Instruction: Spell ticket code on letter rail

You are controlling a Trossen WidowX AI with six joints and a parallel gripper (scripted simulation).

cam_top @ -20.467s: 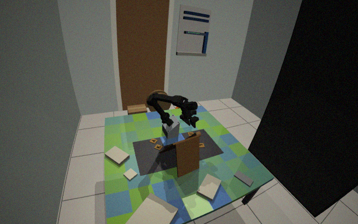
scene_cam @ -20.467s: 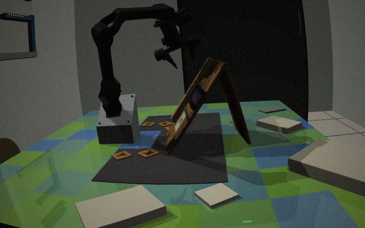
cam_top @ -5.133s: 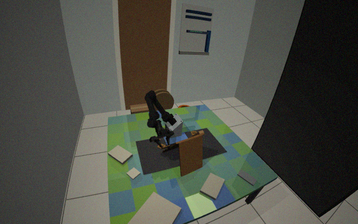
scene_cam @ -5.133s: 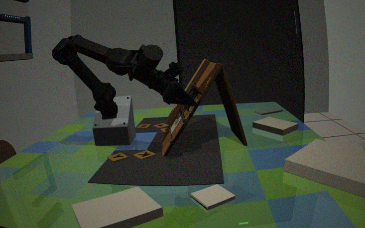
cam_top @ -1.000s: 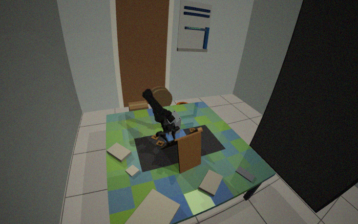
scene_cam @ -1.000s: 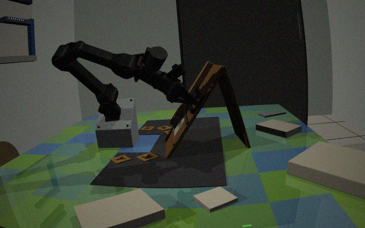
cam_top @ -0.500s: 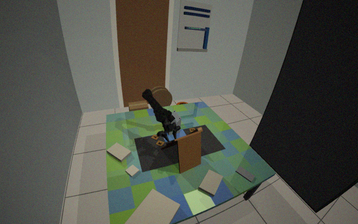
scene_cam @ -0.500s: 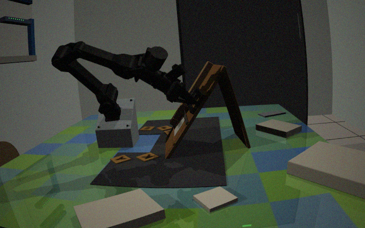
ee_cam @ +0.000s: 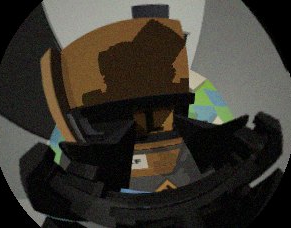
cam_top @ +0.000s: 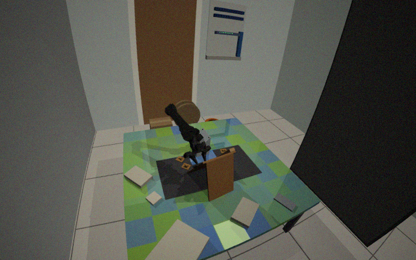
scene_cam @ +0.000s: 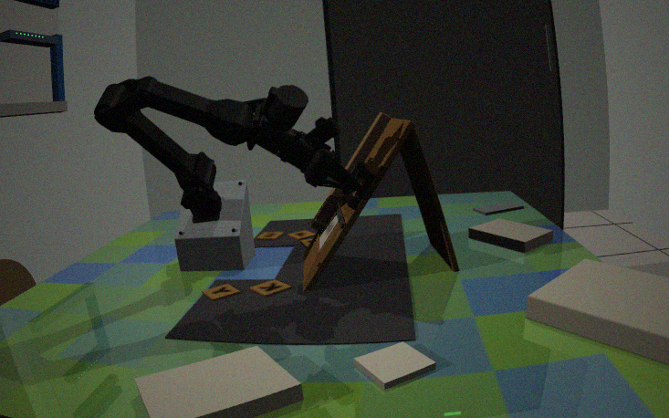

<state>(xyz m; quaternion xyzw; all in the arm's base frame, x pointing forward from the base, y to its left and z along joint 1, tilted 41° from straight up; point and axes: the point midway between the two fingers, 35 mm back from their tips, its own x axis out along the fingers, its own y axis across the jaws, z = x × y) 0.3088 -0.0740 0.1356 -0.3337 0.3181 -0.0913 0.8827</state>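
My gripper tip is 9 cm above the white ticket, 6 cm to the right of it and 6 cm past it. Also, from my gripper tip: dark mat (17 cm below, 13 cm behind, 12 cm to the left); orange letter tile marked l (right at my gripper tip); orange letter tile marked f (33 cm to the left, 17 cm below, 14 cm behind).
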